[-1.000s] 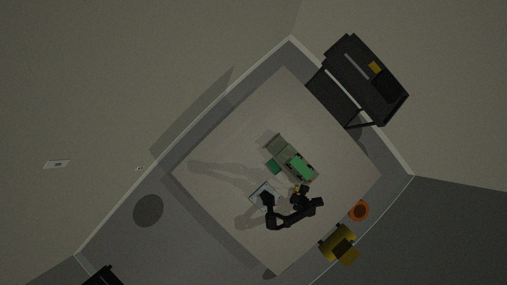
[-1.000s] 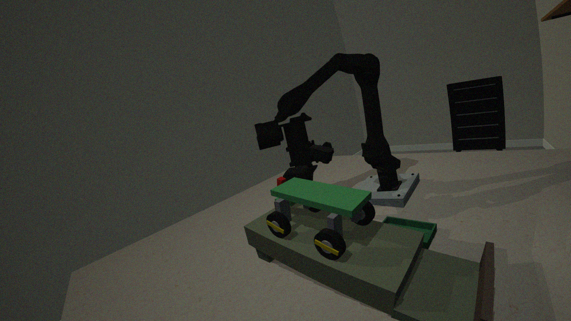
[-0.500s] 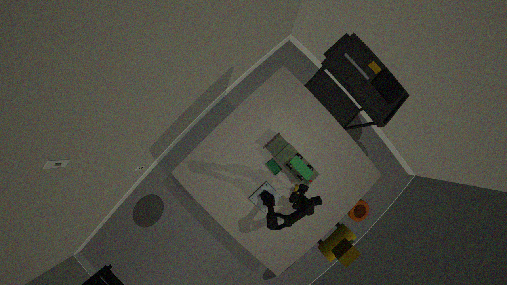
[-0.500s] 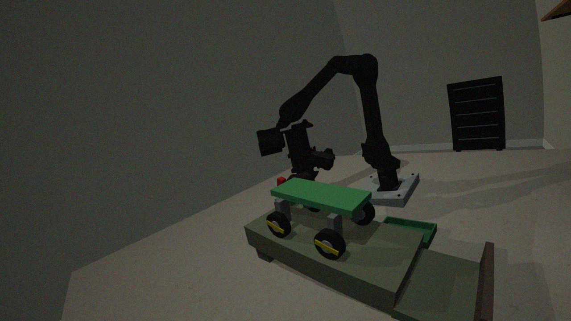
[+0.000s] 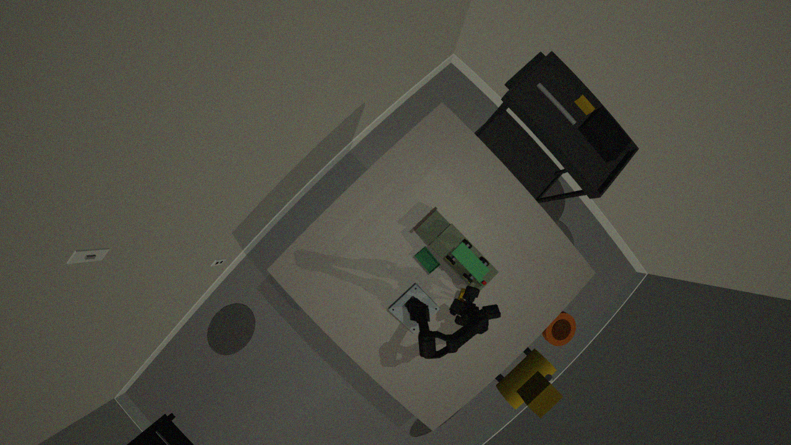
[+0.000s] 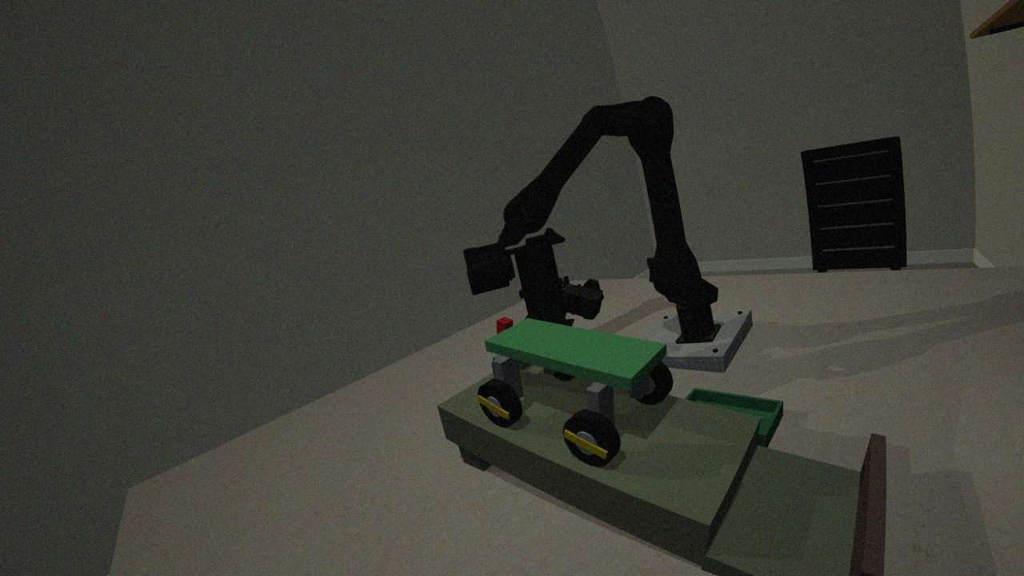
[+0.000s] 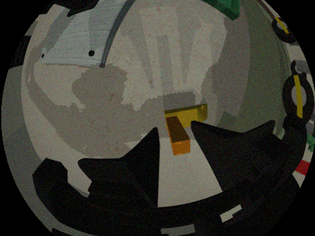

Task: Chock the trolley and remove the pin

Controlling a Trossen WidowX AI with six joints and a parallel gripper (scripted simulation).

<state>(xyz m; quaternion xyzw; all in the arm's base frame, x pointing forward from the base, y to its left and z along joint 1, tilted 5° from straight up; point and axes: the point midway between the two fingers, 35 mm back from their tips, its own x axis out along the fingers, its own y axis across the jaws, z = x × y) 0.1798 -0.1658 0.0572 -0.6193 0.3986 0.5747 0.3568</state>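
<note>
Right now my gripper tip is 13 cm short of the red-headed stop pin, 10 cm below it and 3 cm to the right of it. The rest, counted from my gripper tip: trolley (16 cm ahead, 14 cm to the left, 8 cm above); yellow chock (2 cm ahead, 1 cm to the left, 1 cm below); green tray (27 cm to the left, 4 cm below, 3 cm ahead).
</note>
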